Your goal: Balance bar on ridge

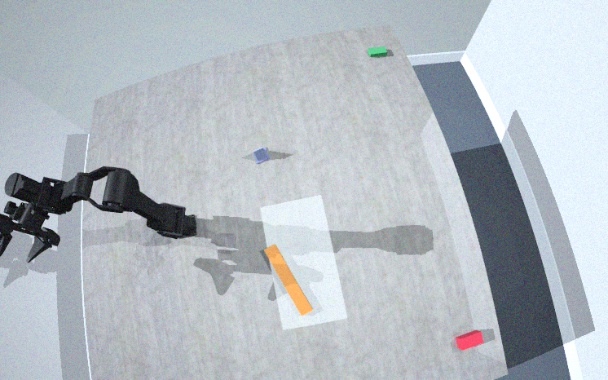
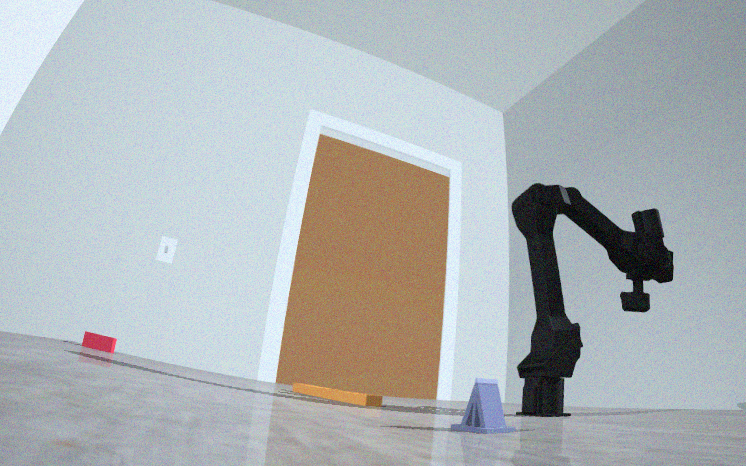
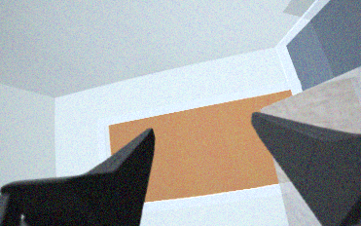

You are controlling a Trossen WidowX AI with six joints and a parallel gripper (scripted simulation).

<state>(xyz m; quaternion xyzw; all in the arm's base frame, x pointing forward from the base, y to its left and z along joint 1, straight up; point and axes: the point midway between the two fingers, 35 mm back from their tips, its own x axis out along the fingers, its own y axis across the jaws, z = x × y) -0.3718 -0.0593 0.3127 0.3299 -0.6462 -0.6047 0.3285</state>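
Right now the orange bar is 67 cm ahead of my gripper tip, 31 cm below it and 12 cm to the right of it. From my gripper tip the other things lie so: green block: 113 cm ahead, 59 cm to the left, 31 cm below; red block: 113 cm ahead, 41 cm to the right, 30 cm below.
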